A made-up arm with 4 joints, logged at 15 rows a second.
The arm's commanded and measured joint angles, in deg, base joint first. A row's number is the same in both.
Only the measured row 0 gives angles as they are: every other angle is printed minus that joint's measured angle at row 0.
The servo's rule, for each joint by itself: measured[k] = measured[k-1] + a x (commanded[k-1-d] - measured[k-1]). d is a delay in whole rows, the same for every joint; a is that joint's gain. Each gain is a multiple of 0.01, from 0.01 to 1. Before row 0 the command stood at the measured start. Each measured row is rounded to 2 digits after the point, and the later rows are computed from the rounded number. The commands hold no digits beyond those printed.
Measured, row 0: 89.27 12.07 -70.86 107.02
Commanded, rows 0 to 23: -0.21 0.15 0.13 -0.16; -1.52 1.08 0.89 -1.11; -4.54 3.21 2.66 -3.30; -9.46 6.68 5.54 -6.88; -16.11 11.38 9.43 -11.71; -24.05 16.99 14.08 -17.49; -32.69 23.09 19.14 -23.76; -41.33 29.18 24.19 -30.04; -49.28 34.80 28.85 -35.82; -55.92 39.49 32.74 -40.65; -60.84 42.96 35.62 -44.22; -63.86 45.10 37.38 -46.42; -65.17 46.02 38.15 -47.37; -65.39 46.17 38.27 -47.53; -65.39 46.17 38.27 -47.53; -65.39 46.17 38.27 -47.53; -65.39 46.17 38.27 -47.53; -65.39 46.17 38.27 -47.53; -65.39 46.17 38.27 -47.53; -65.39 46.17 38.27 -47.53; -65.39 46.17 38.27 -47.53; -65.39 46.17 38.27 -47.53; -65.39 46.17 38.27 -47.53; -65.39 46.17 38.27 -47.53
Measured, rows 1 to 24: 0.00 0.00 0.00 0.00; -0.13 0.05 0.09 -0.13; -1.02 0.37 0.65 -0.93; -3.27 1.25 2.06 -2.87; -7.23 2.93 4.50 -6.16; -12.91 5.55 7.95 -10.71; -20.04 9.10 12.24 -16.27; -28.14 13.44 17.07 -22.41; -36.58 18.32 22.05 -28.67; -44.71 23.43 26.81 -34.53; -51.88 28.41 30.96 -39.55; -57.61 32.92 34.22 -43.38; -61.61 36.70 36.43 -45.87; -63.89 39.59 37.63 -47.10; -64.85 41.63 38.08 -47.45; -65.20 43.04 38.21 -47.52; -65.32 44.01 38.25 -47.53; -65.36 44.68 38.26 -47.53; -65.38 45.14 38.27 -47.53; -65.39 45.46 38.27 -47.53; -65.39 45.68 38.27 -47.53; -65.39 45.83 38.27 -47.53; -65.39 45.94 38.27 -47.53; -65.39 46.01 38.27 -47.53
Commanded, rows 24 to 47: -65.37 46.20 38.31 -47.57; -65.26 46.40 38.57 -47.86; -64.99 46.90 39.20 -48.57; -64.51 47.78 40.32 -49.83; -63.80 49.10 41.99 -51.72; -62.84 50.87 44.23 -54.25; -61.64 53.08 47.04 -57.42; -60.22 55.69 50.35 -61.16; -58.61 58.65 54.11 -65.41; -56.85 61.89 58.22 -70.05; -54.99 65.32 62.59 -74.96; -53.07 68.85 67.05 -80.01; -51.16 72.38 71.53 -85.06; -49.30 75.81 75.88 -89.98; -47.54 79.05 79.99 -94.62; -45.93 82.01 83.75 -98.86; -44.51 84.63 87.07 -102.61; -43.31 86.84 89.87 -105.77; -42.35 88.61 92.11 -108.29; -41.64 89.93 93.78 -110.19; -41.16 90.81 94.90 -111.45; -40.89 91.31 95.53 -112.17; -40.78 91.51 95.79 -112.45; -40.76 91.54 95.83 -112.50
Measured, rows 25 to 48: -65.39 46.06 38.27 -47.53; -65.38 46.10 38.30 -47.56; -65.30 46.19 38.49 -47.81; -65.10 46.41 38.99 -48.43; -64.72 46.83 39.92 -49.58; -64.13 47.53 41.37 -51.33; -63.30 48.57 43.37 -53.72; -62.24 49.97 45.94 -56.75; -60.95 51.74 49.03 -60.37; -59.45 53.88 52.59 -64.50; -57.79 56.36 56.53 -69.05; -56.00 59.14 60.77 -73.90; -54.12 62.15 65.17 -78.91; -52.23 65.32 69.62 -83.95; -50.35 68.57 74.00 -88.89; -48.55 71.82 78.19 -93.59; -46.87 74.98 82.08 -97.91; -45.36 77.97 85.57 -101.76; -44.05 80.72 88.58 -105.05; -42.96 83.17 91.05 -107.71; -42.12 85.27 92.96 -109.74; -41.51 86.99 94.32 -111.14; -41.11 88.33 95.17 -111.98; -40.90 89.32 95.60 -112.37
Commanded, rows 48 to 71: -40.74 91.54 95.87 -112.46; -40.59 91.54 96.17 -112.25; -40.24 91.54 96.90 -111.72; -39.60 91.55 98.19 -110.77; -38.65 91.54 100.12 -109.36; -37.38 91.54 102.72 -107.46; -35.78 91.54 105.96 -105.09; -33.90 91.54 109.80 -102.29; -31.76 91.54 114.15 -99.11; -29.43 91.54 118.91 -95.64; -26.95 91.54 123.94 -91.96; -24.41 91.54 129.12 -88.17; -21.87 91.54 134.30 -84.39; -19.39 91.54 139.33 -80.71; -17.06 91.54 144.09 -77.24; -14.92 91.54 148.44 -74.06; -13.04 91.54 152.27 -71.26; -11.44 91.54 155.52 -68.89; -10.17 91.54 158.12 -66.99; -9.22 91.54 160.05 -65.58; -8.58 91.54 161.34 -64.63; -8.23 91.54 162.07 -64.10; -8.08 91.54 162.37 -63.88; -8.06 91.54 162.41 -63.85
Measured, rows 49 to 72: -40.81 90.01 95.76 -112.48; -40.77 90.48 95.84 -112.46; -40.65 90.81 96.07 -112.29; -40.39 91.04 96.65 -111.82; -39.88 91.20 97.73 -110.96; -39.09 91.31 99.40 -109.65; -38.00 91.38 101.72 -107.85; -36.58 91.43 104.69 -105.59; -34.86 91.46 108.27 -102.88; -32.88 91.48 112.39 -99.79; -30.67 91.50 116.95 -96.39; -28.29 91.51 121.84 -92.76; -25.81 91.52 126.94 -89.00; -23.29 91.53 132.09 -85.22; -20.79 91.53 137.16 -81.52; -18.40 91.53 142.01 -78.01; -16.17 91.53 146.51 -74.77; -14.17 91.53 150.54 -71.89; -12.42 91.53 154.03 -69.43; -10.98 91.53 156.89 -67.43; -9.85 91.53 159.10 -65.91; -9.04 91.53 160.67 -64.86; -8.52 91.53 161.65 -64.24; -8.24 91.53 162.15 -63.94
